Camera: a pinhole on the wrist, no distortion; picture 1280 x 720 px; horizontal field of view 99.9 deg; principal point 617.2 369.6 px. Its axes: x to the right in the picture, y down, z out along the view. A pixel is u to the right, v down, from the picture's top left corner.
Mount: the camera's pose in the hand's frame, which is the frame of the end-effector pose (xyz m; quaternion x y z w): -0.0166 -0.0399 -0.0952 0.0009 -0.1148 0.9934 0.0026
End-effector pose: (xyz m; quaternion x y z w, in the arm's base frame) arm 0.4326 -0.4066 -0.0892 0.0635 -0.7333 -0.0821 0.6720
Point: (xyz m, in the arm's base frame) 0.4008 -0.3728 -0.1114
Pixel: outside the picture
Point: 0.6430 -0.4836 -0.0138
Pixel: behind the camera
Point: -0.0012 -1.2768 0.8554
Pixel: outside the picture
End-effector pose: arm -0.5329 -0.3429 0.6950 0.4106 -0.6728 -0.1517 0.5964
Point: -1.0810 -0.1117 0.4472
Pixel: 971.0 23.1
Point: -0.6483 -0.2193 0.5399
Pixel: 1150.5 94.6
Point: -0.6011 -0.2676 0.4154
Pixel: 1189.1 455.3
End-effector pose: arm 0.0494 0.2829 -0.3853 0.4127 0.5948 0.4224 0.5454
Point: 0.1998 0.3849 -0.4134
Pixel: 361.0 127.8
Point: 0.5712 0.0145 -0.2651
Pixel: 915.7 157.2
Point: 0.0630 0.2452 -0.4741
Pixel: 588.2 498.0
